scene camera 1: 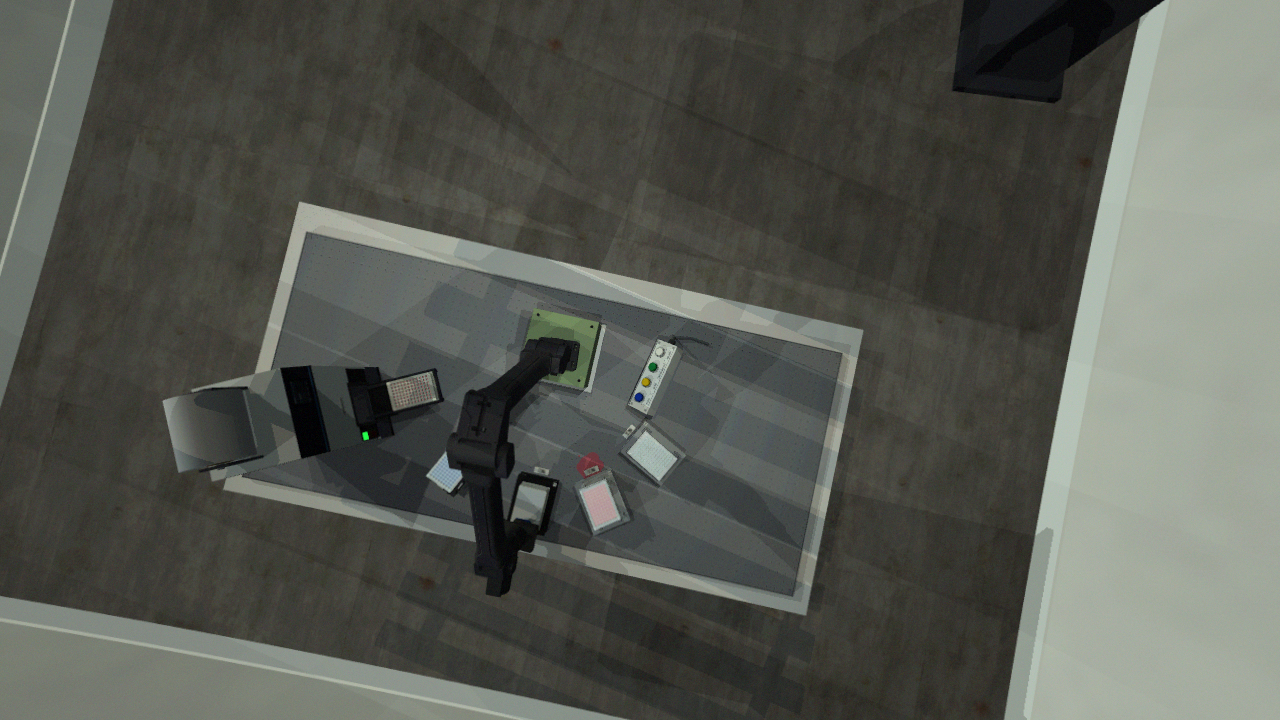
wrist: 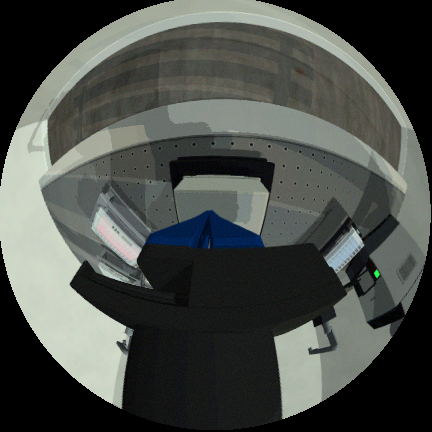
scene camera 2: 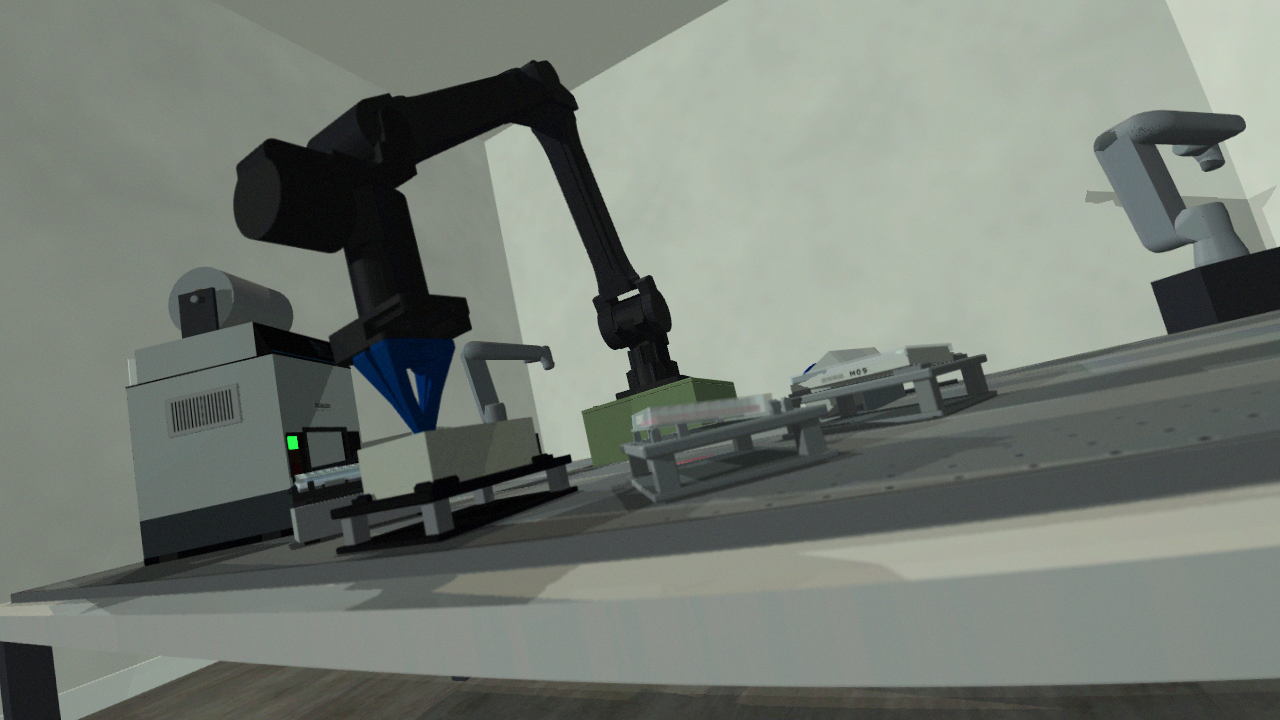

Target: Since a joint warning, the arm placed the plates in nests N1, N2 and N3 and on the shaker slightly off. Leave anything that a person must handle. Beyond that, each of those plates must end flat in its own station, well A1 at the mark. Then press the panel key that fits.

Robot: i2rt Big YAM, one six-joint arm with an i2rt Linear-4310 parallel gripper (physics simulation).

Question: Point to a button box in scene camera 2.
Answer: At 870,400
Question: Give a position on a shaker unit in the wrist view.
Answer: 330,231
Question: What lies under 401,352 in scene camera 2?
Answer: The gripper.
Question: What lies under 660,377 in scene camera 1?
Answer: A button box.
